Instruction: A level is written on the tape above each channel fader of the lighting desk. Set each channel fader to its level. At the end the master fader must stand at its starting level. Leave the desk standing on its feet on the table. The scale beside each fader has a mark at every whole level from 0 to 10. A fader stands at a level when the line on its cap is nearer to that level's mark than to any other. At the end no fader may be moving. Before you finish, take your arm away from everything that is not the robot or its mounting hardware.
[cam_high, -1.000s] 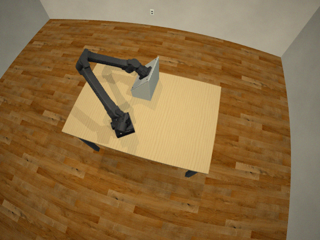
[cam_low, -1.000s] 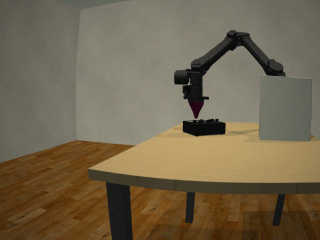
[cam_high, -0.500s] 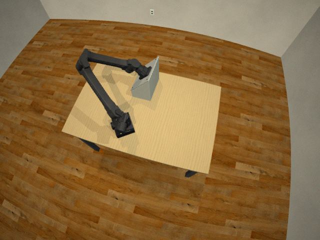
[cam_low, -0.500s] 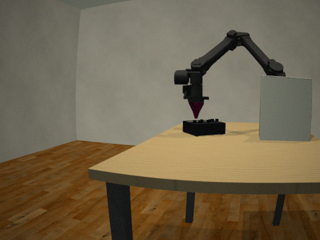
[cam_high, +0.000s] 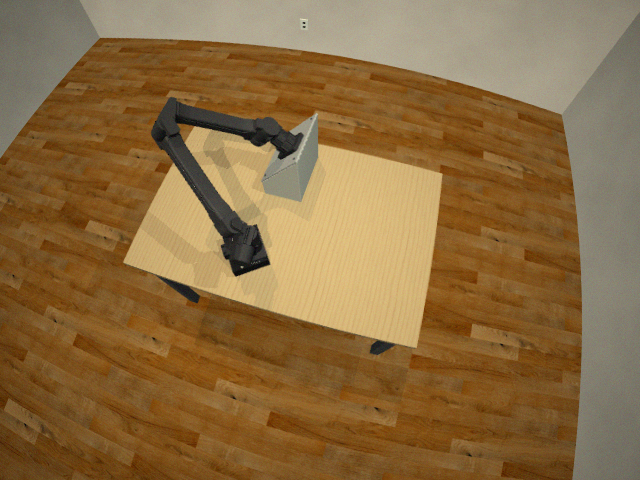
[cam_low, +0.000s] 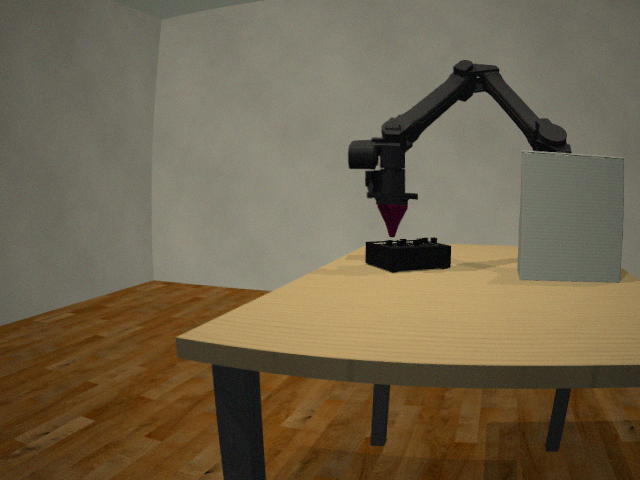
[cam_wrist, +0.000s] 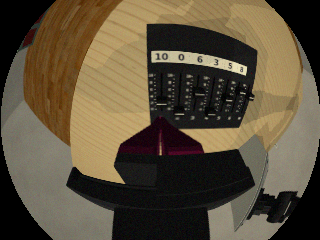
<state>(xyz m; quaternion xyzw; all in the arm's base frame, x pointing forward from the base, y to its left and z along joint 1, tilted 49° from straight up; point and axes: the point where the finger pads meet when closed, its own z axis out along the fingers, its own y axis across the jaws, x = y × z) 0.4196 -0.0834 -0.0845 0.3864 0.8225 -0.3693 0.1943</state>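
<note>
My hand is 10 mm short of the fader cap, 10 mm to the left of it and 20 mm above it. Also, from my hand: master cap (80 mm behind, 110 mm to the right, 20 mm below).
</note>
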